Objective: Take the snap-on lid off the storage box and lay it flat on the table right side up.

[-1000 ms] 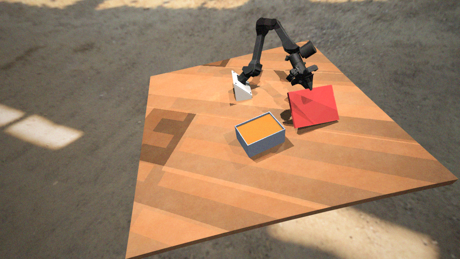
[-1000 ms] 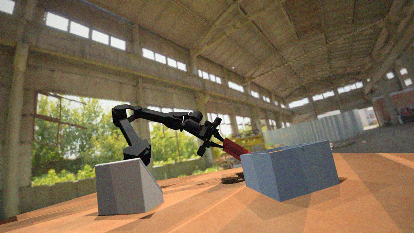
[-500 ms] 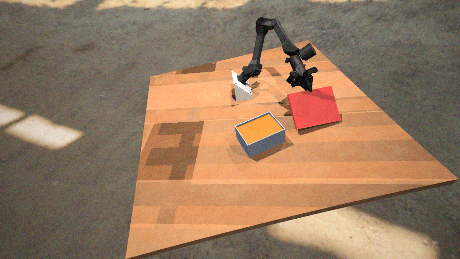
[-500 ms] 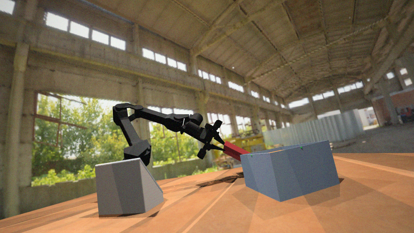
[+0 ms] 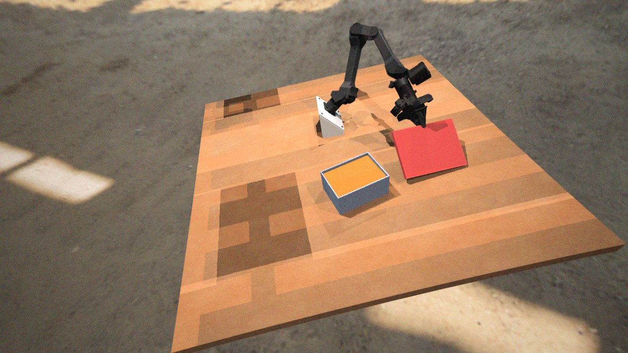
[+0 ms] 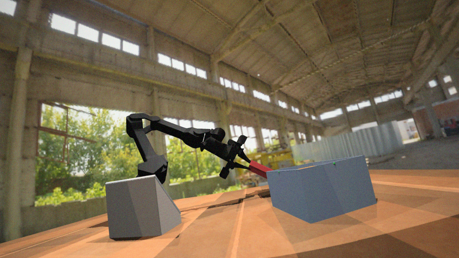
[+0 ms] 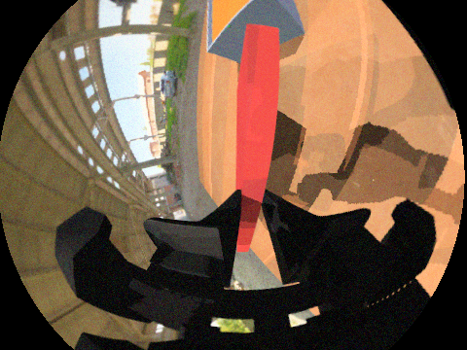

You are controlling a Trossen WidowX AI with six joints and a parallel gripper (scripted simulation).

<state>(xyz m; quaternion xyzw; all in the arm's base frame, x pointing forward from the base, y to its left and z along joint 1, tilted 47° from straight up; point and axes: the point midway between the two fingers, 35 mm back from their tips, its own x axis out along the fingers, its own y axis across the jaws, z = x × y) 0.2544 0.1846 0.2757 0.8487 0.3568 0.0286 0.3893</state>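
My gripper tip is 7 cm short of the red lid, 4 cm above it and 1 cm to the right of it. Round my gripper tip: storage box (30 cm to the right, 16 cm ahead, 7 cm below).
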